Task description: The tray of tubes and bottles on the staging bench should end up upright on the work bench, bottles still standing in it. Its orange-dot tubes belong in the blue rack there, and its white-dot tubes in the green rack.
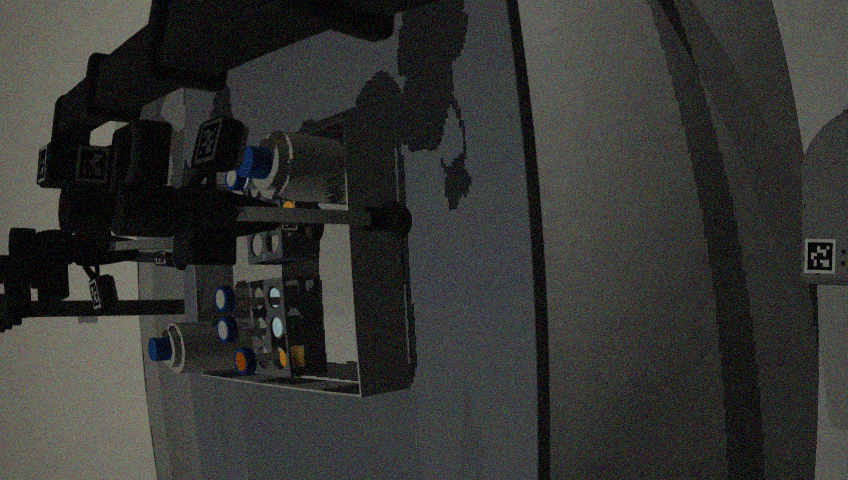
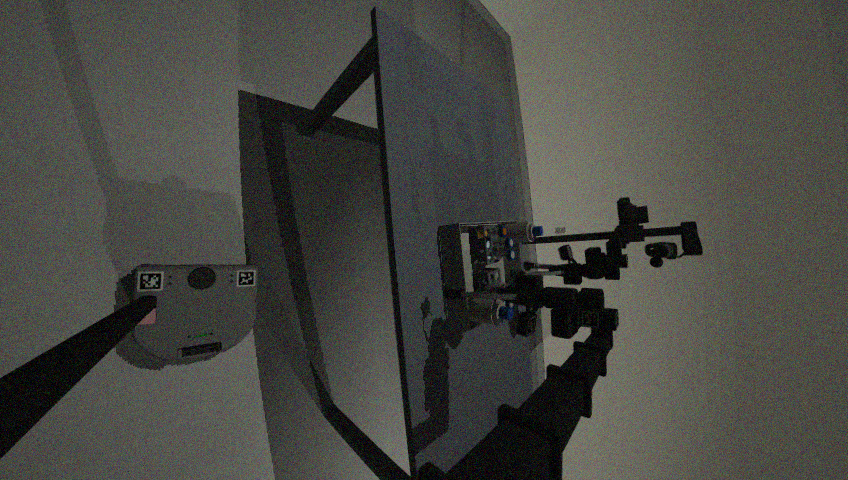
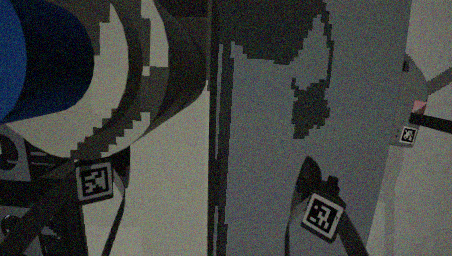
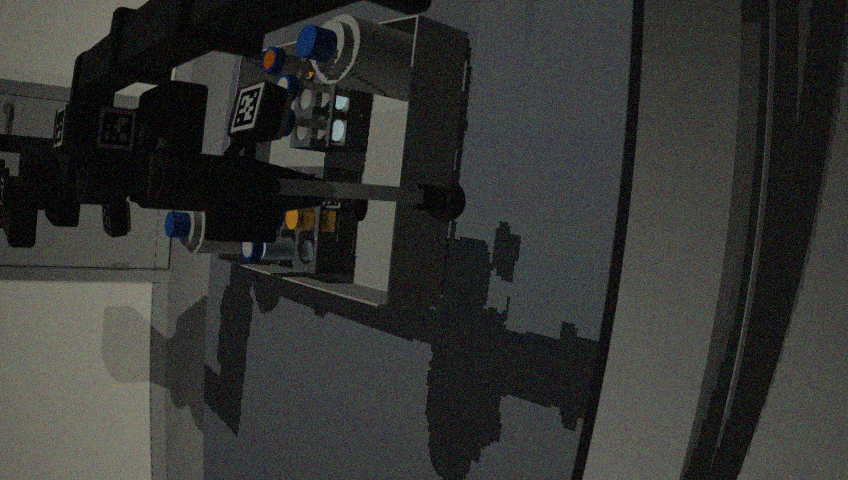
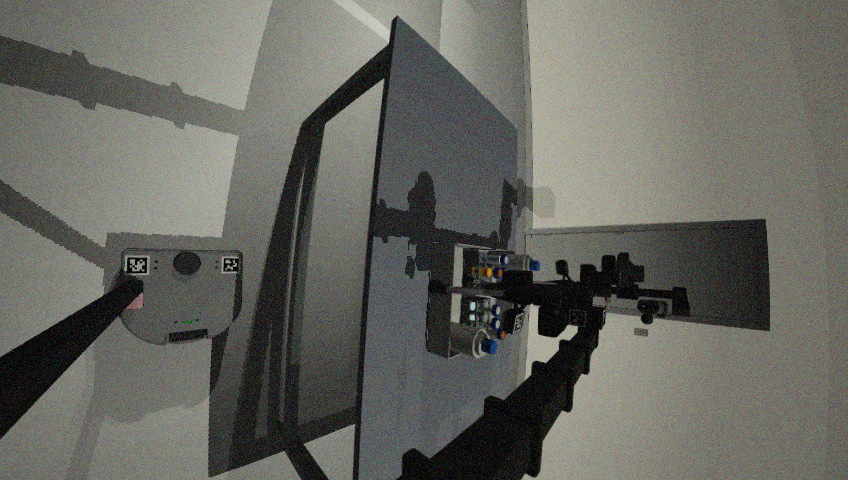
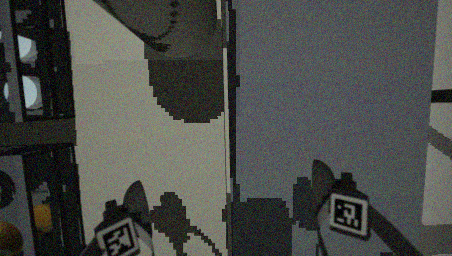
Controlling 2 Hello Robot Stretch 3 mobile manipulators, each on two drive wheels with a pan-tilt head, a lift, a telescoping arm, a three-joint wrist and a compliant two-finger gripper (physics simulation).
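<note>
The tray (image 1: 377,297) (image 2: 450,255) (image 4: 431,130) (image 5: 440,333) stands upright on the bench. It holds two blue-capped bottles (image 1: 312,169) (image 4: 377,56), both standing, and grey racks with tubes, including white-dot tubes (image 1: 224,299) (image 4: 252,249) and an orange-dot tube (image 1: 244,361) (image 4: 272,60). The r1 gripper (image 1: 351,218) (image 3: 216,170) is open, its fingers apart on either side of one tray wall, beside a bottle (image 3: 112,75). The r2 gripper (image 4: 398,202) (image 6: 228,185) is open around the opposite tray wall. Neither shows finger contact. The blue and green racks do not show clearly.
The bench top (image 1: 470,356) (image 2: 440,148) (image 4: 333,386) (image 5: 440,130) extends beside the tray, with dark arm shadows on it. Its front edge (image 1: 538,297) (image 4: 621,178) lies near each robot. Each arm reaches across the bench, and the two wrists face each other over the tray.
</note>
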